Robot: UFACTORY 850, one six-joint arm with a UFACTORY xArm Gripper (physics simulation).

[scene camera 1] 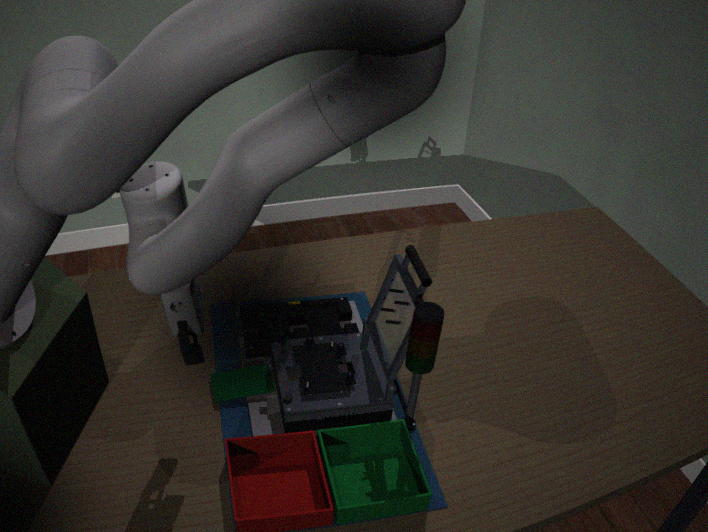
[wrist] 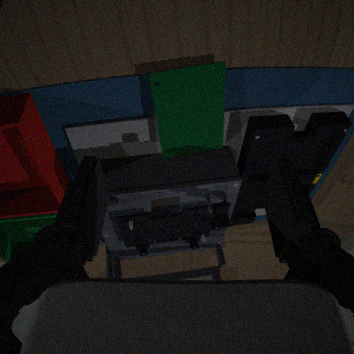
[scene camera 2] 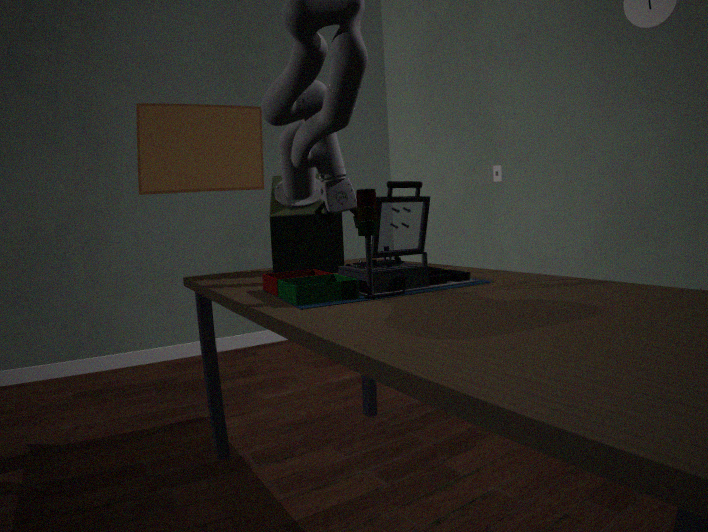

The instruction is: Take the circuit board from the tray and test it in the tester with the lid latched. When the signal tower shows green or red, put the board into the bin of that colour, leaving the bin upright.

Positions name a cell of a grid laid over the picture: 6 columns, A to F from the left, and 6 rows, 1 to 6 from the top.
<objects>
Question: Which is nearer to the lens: the green circuit board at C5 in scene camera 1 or the green bin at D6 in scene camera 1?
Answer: The green bin.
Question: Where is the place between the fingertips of my gripper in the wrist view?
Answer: D3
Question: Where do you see a green bin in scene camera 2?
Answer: C4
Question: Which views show the green circuit board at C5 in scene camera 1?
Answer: Scene camera 1 and the wrist view only.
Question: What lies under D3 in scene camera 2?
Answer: A tester lid.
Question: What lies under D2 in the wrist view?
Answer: A green circuit board.
</objects>
